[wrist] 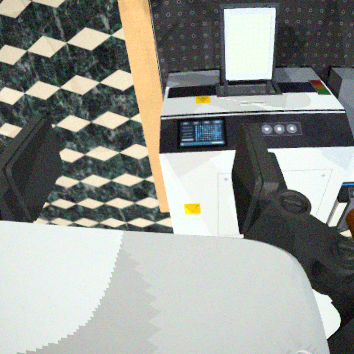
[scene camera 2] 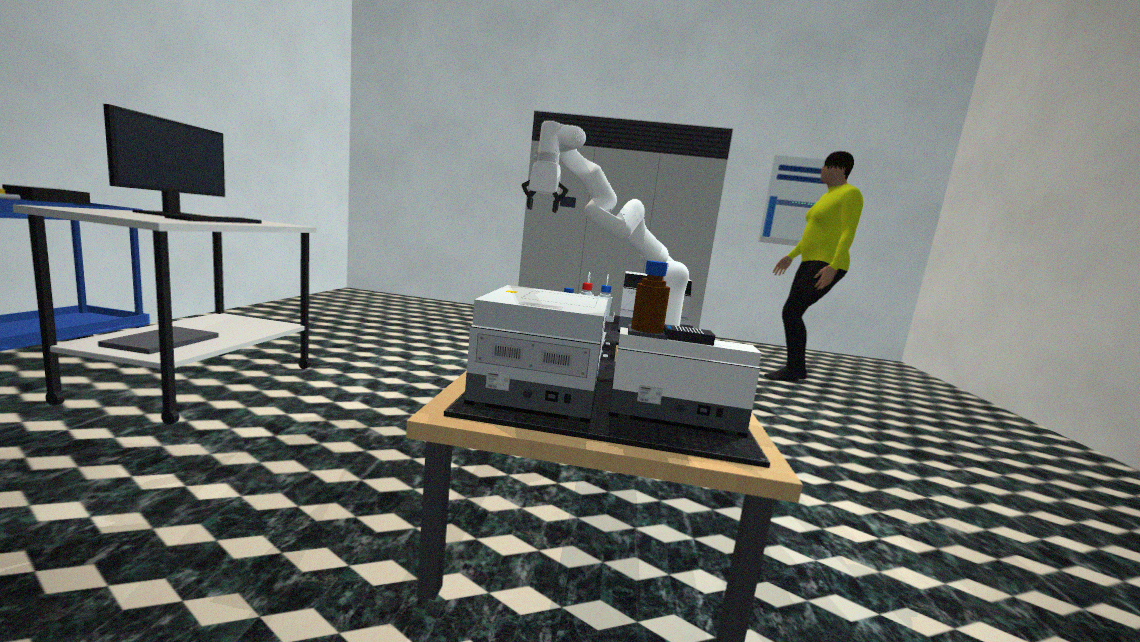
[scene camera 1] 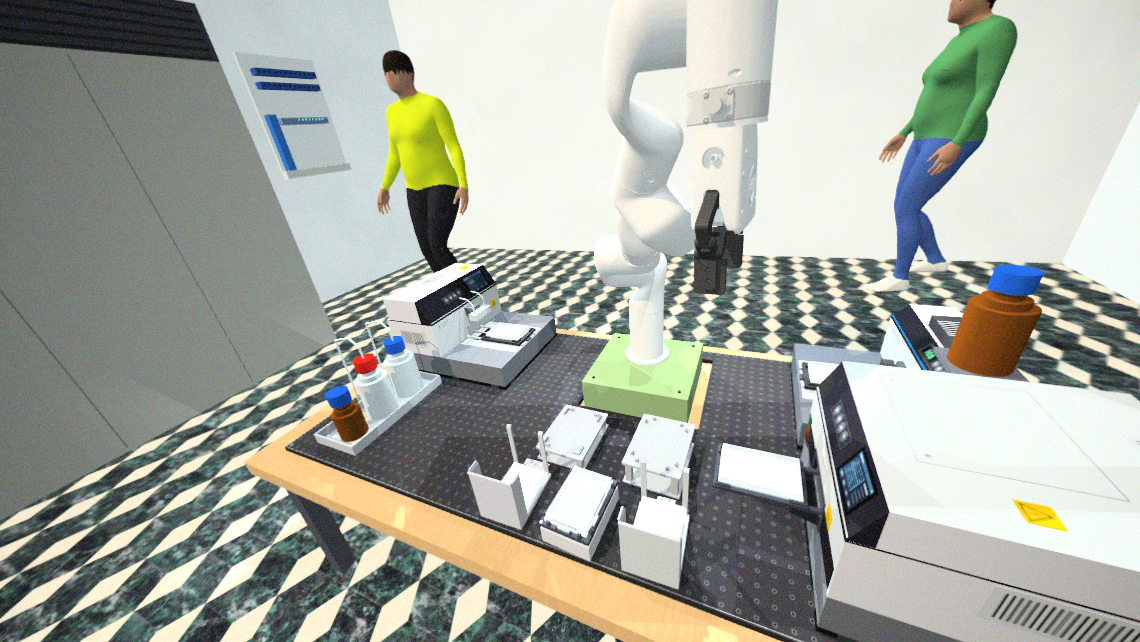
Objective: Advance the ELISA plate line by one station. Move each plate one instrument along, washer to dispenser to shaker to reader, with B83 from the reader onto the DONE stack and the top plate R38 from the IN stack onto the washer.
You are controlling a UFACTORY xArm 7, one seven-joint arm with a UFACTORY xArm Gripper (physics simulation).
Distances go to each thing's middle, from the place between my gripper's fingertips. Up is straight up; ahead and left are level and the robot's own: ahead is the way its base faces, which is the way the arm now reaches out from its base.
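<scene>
There's a white plate (scene camera 1: 776, 475) here, and my hand is well above it, slightly to the right of it and a good way past it. You'd find the brown bottle (scene camera 1: 995, 327) 200 mm below my hand, 430 mm to the left of it and 400 mm behind it.
</scene>
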